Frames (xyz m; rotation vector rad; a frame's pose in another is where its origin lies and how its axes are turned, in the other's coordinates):
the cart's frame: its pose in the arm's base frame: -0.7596 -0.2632 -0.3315 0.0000 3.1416 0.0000
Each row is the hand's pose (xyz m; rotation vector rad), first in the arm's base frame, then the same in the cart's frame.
Working: the arm's base frame: its pose in the cart's frame: -0.7596 0.2632 -0.3315 0.0000 3.1416 0.0000

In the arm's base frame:
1: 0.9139 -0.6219 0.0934 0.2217 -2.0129 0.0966
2: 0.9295 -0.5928 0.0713 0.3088 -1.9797 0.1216
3: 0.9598 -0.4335 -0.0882 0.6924 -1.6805 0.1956
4: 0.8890 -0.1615 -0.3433 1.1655 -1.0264 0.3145
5: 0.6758 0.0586 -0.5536 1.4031 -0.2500 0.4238
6: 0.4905 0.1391 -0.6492 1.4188 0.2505 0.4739
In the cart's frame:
1: -1.6735 -0.3587 -0.4249 0.0854 1.1166 -0.1960
2: -1.6891 -0.3296 -0.4028 0.1083 1.1390 -0.2751
3: -1.7194 -0.1703 -0.2433 0.1867 1.3455 -0.6610
4: -1.6486 0.1017 0.0118 0.3476 1.7276 -1.2883
5: -1.4354 0.3218 0.2221 0.5657 2.1588 -1.8730
6: -1.2501 0.4023 0.3177 -0.6302 -2.1292 1.8868

